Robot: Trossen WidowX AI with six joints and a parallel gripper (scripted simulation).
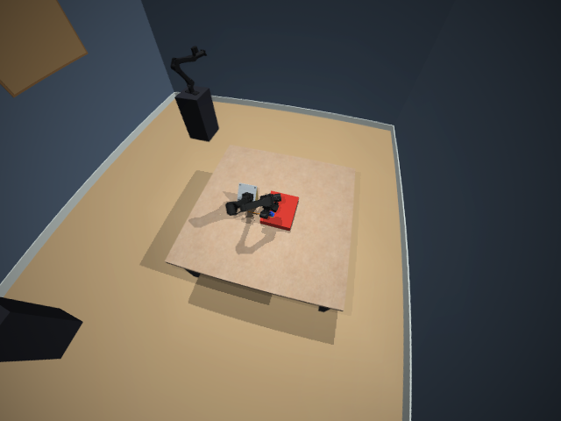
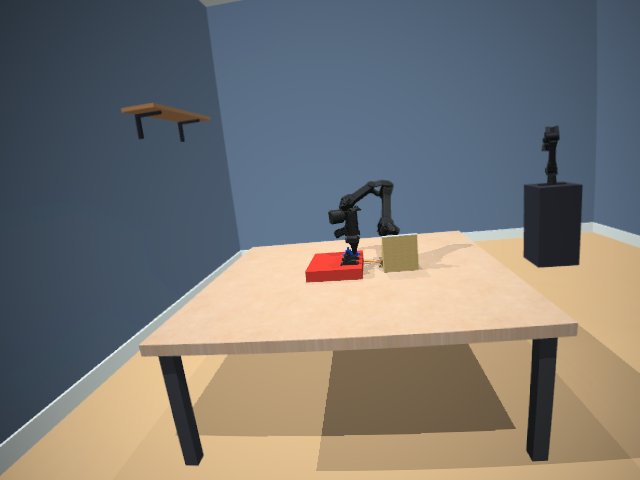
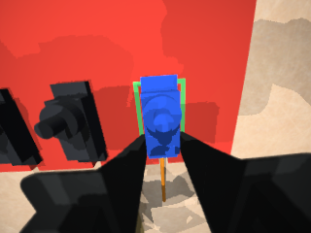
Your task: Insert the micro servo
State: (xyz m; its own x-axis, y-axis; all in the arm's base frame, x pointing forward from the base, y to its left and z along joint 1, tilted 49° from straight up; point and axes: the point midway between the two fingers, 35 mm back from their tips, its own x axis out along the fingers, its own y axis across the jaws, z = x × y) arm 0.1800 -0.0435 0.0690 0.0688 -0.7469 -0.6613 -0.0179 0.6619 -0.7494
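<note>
The red deck lies 120 mm ahead of my gripper tip, 80 mm to the left of it and 30 mm below it.
</note>
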